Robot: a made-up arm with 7 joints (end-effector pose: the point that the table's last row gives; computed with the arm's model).
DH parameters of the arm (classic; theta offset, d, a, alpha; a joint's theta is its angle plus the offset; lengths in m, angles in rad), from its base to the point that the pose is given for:
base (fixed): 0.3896 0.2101 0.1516 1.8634
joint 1: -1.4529 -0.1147 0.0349 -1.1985
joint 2: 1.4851 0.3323 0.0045 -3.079
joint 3: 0 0.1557 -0.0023 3.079
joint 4: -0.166 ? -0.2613 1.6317
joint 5: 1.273 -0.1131 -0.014 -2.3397
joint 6: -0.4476 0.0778 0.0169 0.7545
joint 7: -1.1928 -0.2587 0 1.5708
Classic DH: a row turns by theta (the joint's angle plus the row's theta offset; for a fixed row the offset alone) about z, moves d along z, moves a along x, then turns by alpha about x.
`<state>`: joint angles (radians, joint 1 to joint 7).
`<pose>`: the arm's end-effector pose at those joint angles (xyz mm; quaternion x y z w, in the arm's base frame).
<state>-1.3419 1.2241 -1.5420 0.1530 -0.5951 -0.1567 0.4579</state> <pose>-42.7 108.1 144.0 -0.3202 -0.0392 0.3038 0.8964</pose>
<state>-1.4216 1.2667 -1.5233 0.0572 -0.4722 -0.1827 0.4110</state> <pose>-31.1 88.5 130.4 -0.2566 -0.0200 0.3953 0.8818</pose>
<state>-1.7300 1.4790 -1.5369 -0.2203 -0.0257 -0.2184 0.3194</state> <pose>-49.9 56.9 82.3 -0.0026 0.1531 0.5306 0.8337</pose>
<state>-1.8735 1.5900 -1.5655 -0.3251 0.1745 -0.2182 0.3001</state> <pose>-85.5 50.8 71.7 0.1054 0.2482 0.5228 0.8087</pose>
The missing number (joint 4, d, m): -0.0544
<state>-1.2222 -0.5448 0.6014 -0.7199 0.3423 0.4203 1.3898</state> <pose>68.6 327.0 79.7 0.3619 0.5512 -0.1360 0.7394</pose>
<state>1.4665 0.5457 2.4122 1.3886 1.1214 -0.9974 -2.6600</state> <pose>46.7 -263.2 373.9 0.2375 -0.8354 0.3786 0.3199</pose>
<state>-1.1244 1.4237 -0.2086 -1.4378 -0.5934 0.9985 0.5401</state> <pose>226.9 -27.6 386.5 -0.5763 -0.6115 0.5269 0.1278</pose>
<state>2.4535 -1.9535 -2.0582 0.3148 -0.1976 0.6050 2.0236</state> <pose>110.7 95.0 116.5 0.2202 0.0823 -0.9638 0.1256</pose>
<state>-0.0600 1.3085 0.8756 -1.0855 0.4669 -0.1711 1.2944</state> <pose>359.1 147.1 367.4 0.8956 -0.3172 -0.1018 0.2949</pose>
